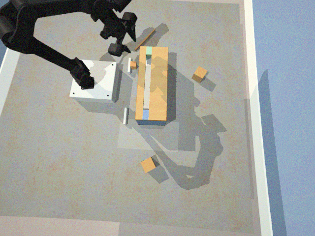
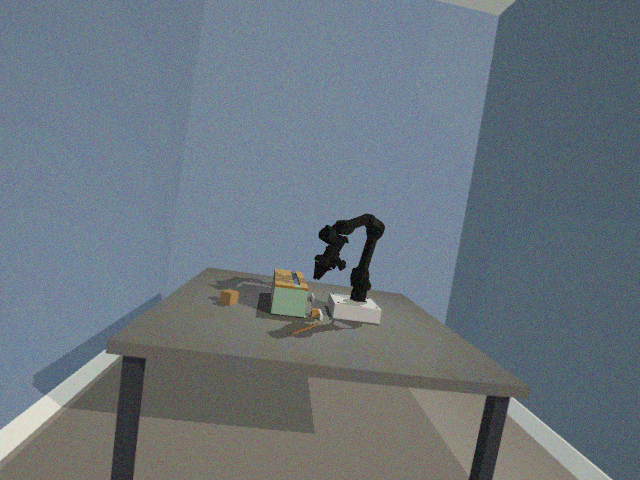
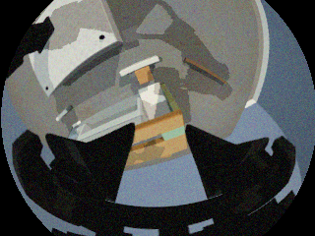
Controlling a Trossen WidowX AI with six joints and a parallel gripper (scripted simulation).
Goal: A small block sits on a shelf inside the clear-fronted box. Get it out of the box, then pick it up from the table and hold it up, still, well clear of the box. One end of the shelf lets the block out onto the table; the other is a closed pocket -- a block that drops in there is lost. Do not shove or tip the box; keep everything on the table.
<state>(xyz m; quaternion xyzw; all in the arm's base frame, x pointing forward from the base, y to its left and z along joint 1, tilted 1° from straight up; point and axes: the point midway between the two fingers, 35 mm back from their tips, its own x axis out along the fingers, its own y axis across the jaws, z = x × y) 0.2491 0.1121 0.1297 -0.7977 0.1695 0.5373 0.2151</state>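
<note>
Now: gripper tip 20 mm past the block and 150 mm above it. From my gripper tip the other things lie so: box (40 mm ahead, 160 mm to the right, 100 mm below); thin stick (60 mm ahead, 170 mm to the left, 160 mm below).
</note>
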